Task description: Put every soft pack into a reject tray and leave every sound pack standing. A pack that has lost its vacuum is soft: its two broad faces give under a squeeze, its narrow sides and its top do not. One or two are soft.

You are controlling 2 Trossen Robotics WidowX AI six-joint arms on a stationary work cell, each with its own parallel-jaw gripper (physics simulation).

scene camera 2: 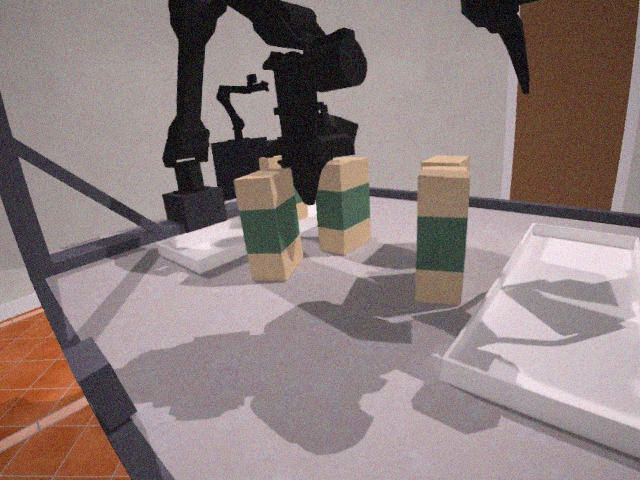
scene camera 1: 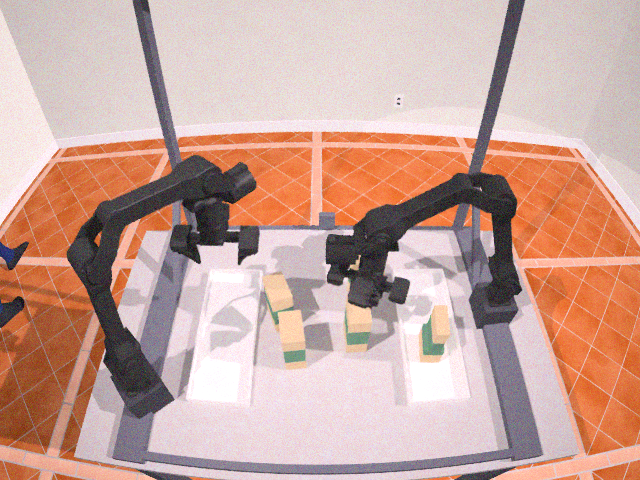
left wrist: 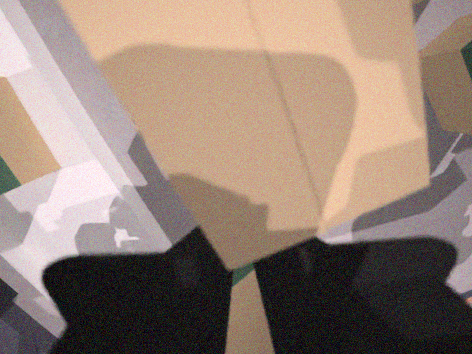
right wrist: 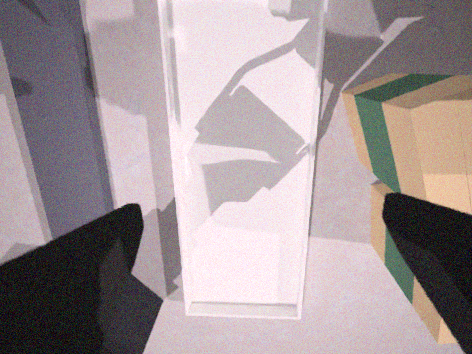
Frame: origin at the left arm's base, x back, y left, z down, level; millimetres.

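Where they show: left gripper, fingertip midpoint: (scene camera 2: 309,204); right gripper, fingertip midpoint: (scene camera 2: 584,87) (scene camera 1: 219,263) (right wrist: 262,209); left arm's base at its link origin: (scene camera 2: 191,190) (scene camera 1: 497,296); right arm's base at its link origin: (scene camera 1: 135,381).
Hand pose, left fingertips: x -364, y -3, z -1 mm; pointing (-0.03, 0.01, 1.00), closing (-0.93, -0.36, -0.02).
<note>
Each offset is from my left fingertips to the centre of the thing. "*": to the spot under its first point.
My left gripper (scene camera 2: 307,197) (left wrist: 243,275) is shut on the back pack @[dx +7, dy -73, dz +10 mm] (scene camera 1: 355,261) (scene camera 2: 264,229) (left wrist: 246,320), which stands upright; its side face looks creased and dented in scene camera 2. The gripper hides most of this pack in scene camera 1. The center pack @[dx -23, dy +56, dz +11 mm] (scene camera 1: 357,333) (scene camera 2: 342,206) (left wrist: 225,125) stands close in front of it. Two packs stand close together at picture left, the rear one @[dx -209, dy -9, dz +11 mm] (scene camera 1: 278,291) and the front one @[dx -174, dy +101, dz +11 mm] (scene camera 1: 293,338). Another pack @[dx +162, dy +101, dz -32 mm] (scene camera 1: 433,341) is in the picture-right tray @[* dx +153, dy +209, dz +78 mm] (scene camera 1: 430,387). My right gripper (scene camera 1: 219,260) (right wrist: 262,209) is open and empty, above the picture-left tray's back end.
The picture-left reject tray @[dx -349, dy +42, dz +70 mm] (scene camera 1: 219,379) (right wrist: 245,270) holds no pack. In the right wrist view, the pair of packs is beside the right finger. Dark frame uprights (scene camera 1: 155,77) (scene camera 1: 498,77) rise on both sides of the work cell.
</note>
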